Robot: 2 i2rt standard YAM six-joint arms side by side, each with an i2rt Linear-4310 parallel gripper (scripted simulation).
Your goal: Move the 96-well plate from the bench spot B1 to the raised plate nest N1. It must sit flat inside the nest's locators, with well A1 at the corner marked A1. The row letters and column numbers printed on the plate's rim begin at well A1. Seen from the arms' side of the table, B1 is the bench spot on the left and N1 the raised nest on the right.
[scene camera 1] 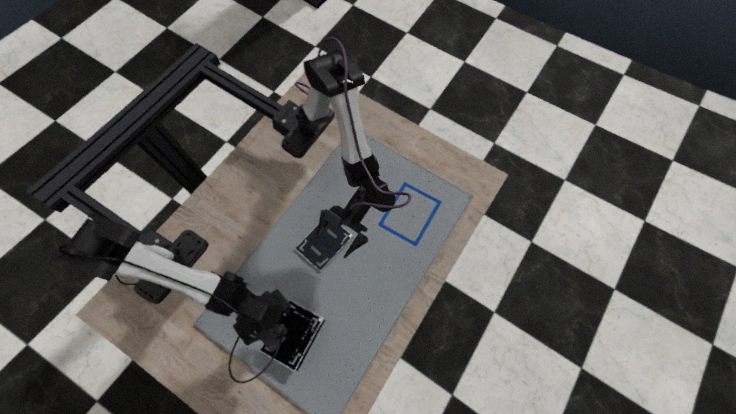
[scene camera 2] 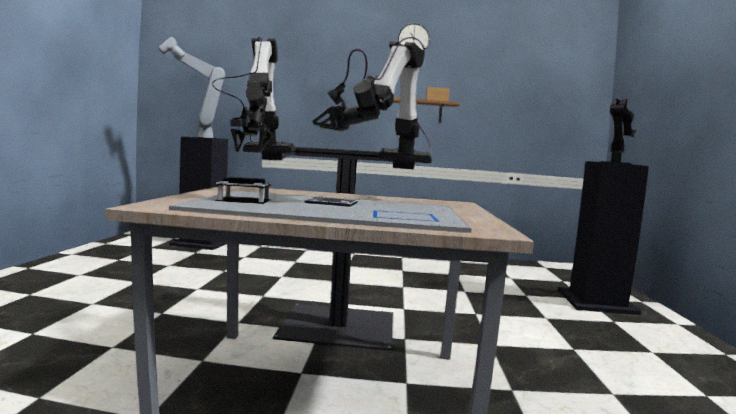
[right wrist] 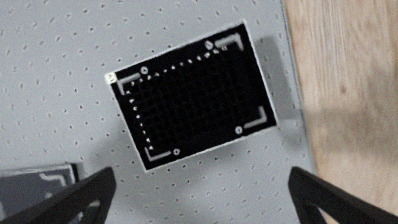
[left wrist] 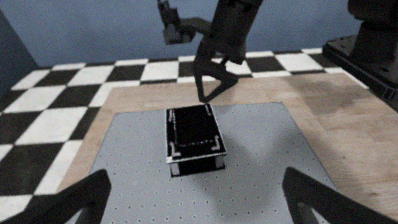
Labels:
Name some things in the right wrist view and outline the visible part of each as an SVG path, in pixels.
The right gripper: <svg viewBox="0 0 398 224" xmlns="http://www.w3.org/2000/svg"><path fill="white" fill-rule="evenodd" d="M113 168L105 167L53 196L0 220L0 224L68 224L85 208L87 209L78 224L105 224L117 188ZM292 166L287 187L300 224L328 224L319 208L338 224L398 224L397 215L379 208L301 167Z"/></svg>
A 96-well plate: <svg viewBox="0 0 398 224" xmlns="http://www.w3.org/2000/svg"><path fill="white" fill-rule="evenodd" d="M237 42L123 84L123 90L150 157L261 121Z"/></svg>

